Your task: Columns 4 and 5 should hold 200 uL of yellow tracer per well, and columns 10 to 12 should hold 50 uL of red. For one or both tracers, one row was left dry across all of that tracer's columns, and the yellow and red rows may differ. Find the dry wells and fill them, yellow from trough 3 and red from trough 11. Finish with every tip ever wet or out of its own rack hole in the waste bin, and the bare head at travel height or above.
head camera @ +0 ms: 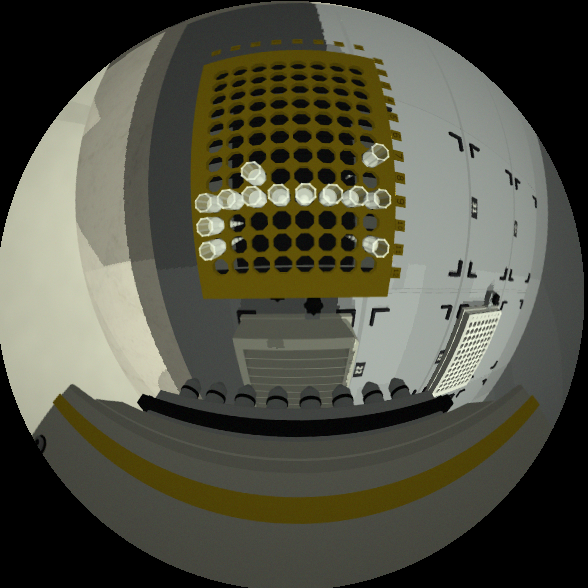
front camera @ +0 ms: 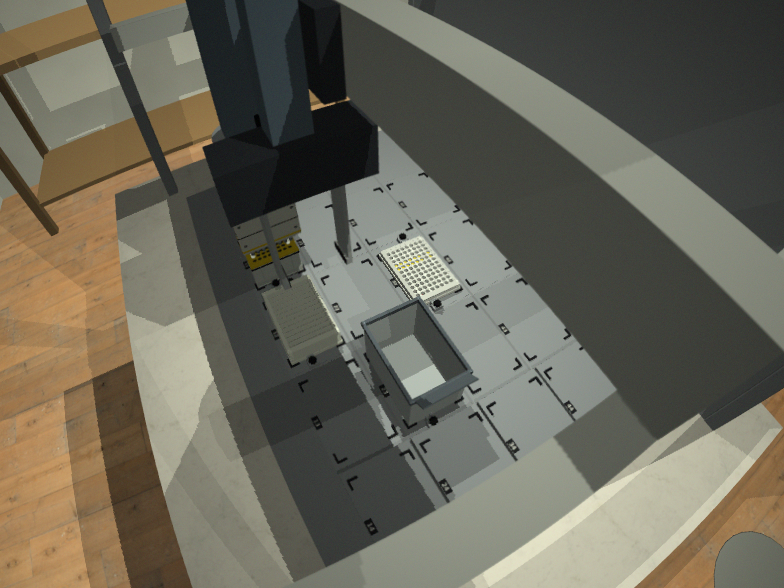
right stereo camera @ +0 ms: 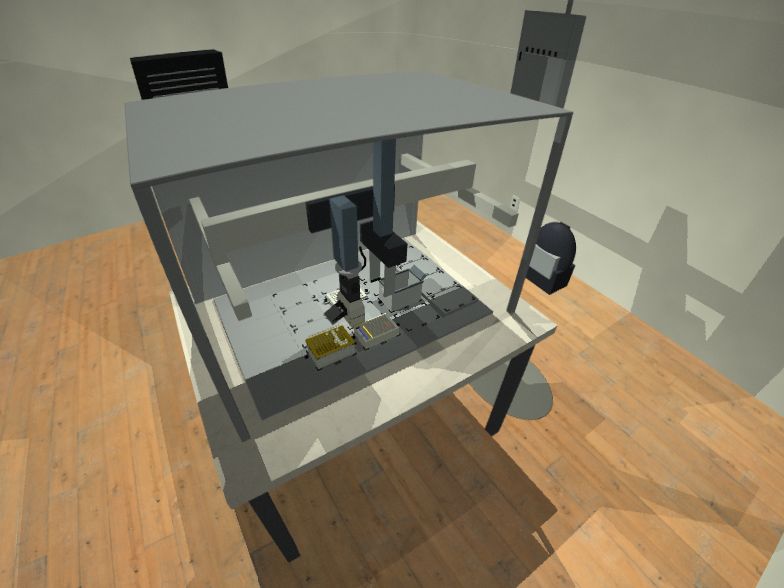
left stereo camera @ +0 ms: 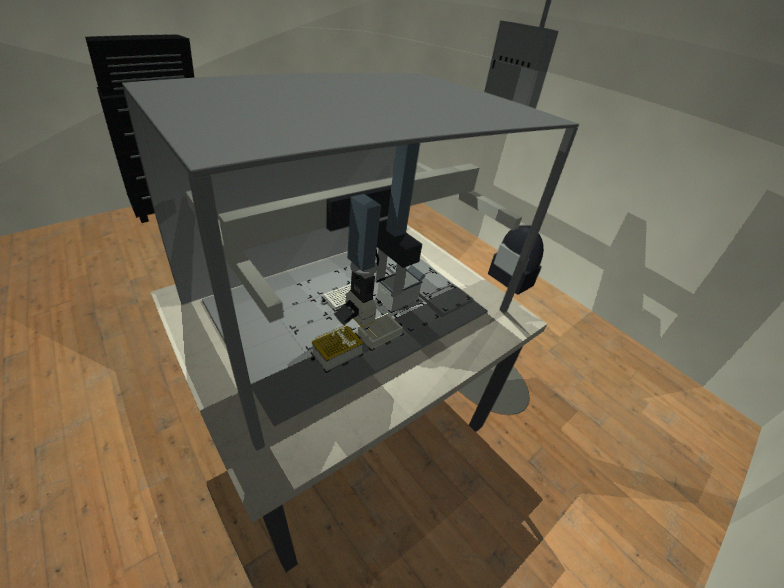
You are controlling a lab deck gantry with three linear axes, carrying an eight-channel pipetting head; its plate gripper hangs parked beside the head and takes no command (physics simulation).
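Note:
The pipetting head [left stereo camera: 366, 311] [right stereo camera: 352, 308] is over the deck near the tip rack and troughs; its eight nozzles [head camera: 309, 397] look bare in the head view. The yellow tip rack [head camera: 296, 287] [left stereo camera: 324, 344] has a full row of tips [head camera: 305, 194] at 9 and several scattered tips at 7, 8, 10 and 11. The trough block [front camera: 300, 322] [right stereo camera: 378, 330] shows blue, yellow and red strips in the right stereo view. The white well plate [front camera: 421, 265] [head camera: 471, 351] shows yellow wells; red and dry wells are too small to tell. My parked gripper [front camera: 315, 272] has its paddles apart and empty.
The grey waste bin [front camera: 440, 389] [right stereo camera: 411, 295] stands beside the troughs, towards the front camera. Its visible floor shows no tips. The crossbeam [left stereo camera: 443, 183] [right stereo camera: 436, 181] spans behind the head. A post [left stereo camera: 221, 284] and a roof [left stereo camera: 341, 107] enclose the deck.

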